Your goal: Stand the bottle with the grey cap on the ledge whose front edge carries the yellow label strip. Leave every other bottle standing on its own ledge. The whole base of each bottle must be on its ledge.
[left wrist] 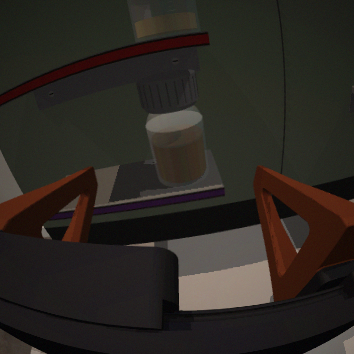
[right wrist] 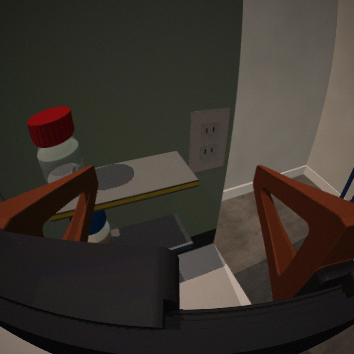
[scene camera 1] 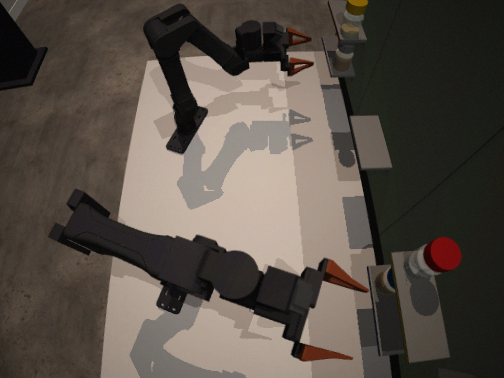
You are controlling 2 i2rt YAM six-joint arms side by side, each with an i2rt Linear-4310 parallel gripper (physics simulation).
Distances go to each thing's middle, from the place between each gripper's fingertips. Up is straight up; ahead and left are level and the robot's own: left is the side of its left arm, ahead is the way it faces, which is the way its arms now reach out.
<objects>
I see the purple-strip ledge (left wrist: 136, 181) 110 mm ahead of my left hand, 70 mm below it and 60 mm to the left of it. Round my left hand: red-capped bottle (scene camera 1: 441, 255) (670 mm to the right, 130 mm above, 100 mm ahead); blue-strip ledge (scene camera 1: 390, 339) (740 mm to the right, 90 mm ahead, 70 mm below).
I see my right gripper 160 mm short of the red-capped bottle, 90 mm to the right of it and 50 mm above it. Also, from my right hand: blue-strip ledge: 250 mm below, 150 mm ahead, 20 mm to the left; then purple-strip ledge: 820 mm to the left, 250 mm below, 170 mm ahead.
</objects>
